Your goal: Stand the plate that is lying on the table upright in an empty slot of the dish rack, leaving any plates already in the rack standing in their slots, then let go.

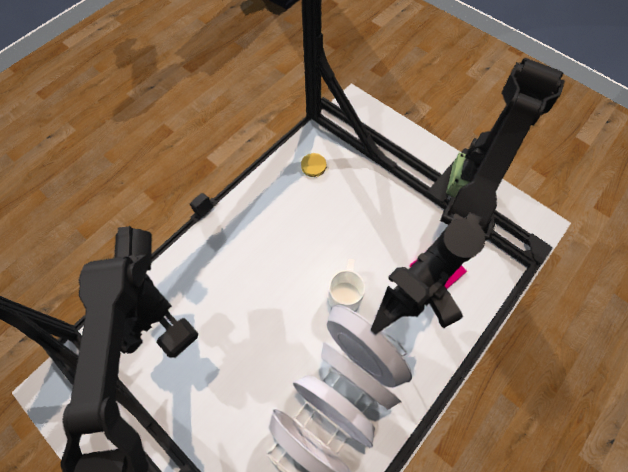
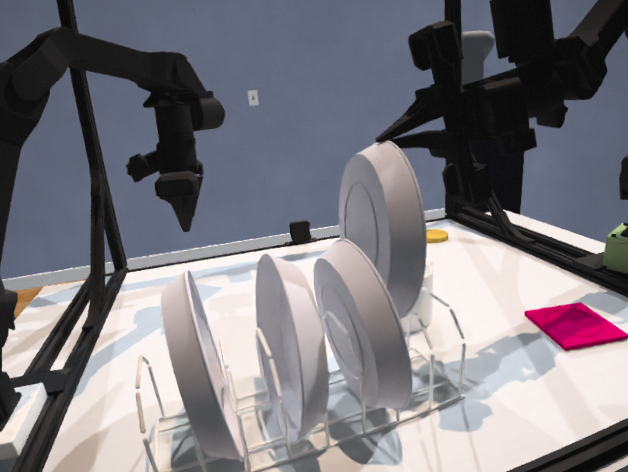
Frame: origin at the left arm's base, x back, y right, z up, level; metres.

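Seen in the pictures: left gripper, fingertip midpoint: (image 1: 372,332) (image 2: 377,143); right gripper, fingertip midpoint: (image 1: 168,320) (image 2: 189,223); left arm's base, link origin: (image 1: 474,172).
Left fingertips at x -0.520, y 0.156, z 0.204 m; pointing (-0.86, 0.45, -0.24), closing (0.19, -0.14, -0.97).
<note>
Pixels of each thing's top centre, then the offset from my left fingertips to it. "spot": a spot on its surface instead.
- pale plate, top centre: (image 2: 367,141) (image 1: 370,339) dx -0.014, dy +0.001, dz +0.004 m
- wire dish rack, surface spot: (image 2: 463,367) spot: dx +0.026, dy -0.094, dz -0.237 m
- white mug, surface spot: (image 2: 427,304) spot: dx +0.123, dy +0.027, dz -0.243 m
- pink square, surface spot: (image 2: 576,324) spot: dx +0.262, dy -0.134, dz -0.275 m
- yellow disc, top centre: (image 2: 433,233) (image 1: 313,163) dx +0.459, dy +0.259, dz -0.271 m
A pale plate (image 1: 362,347) (image 2: 406,218) is held nearly upright, slightly tilted, above the end of the wire dish rack (image 2: 463,367) nearest the mug. My left gripper (image 1: 374,330) (image 2: 379,140) is shut on the plate's top rim. The plate's lower edge stands higher than the rack's base. Three other plates stand in the rack: one (image 1: 361,376) (image 2: 383,324) close beside the held plate, one (image 1: 337,412) (image 2: 307,345) in the middle, and one (image 1: 304,442) (image 2: 195,365) at the far end. My right gripper (image 2: 186,228) is open and empty, high above the table and away from the rack.
A white mug (image 1: 346,289) (image 2: 427,304) stands close behind the held plate. A pink square (image 1: 456,275) (image 2: 576,324) lies near the left arm. A yellow disc (image 1: 313,163) (image 2: 436,235) lies farther back. Black frame bars edge the table.
</note>
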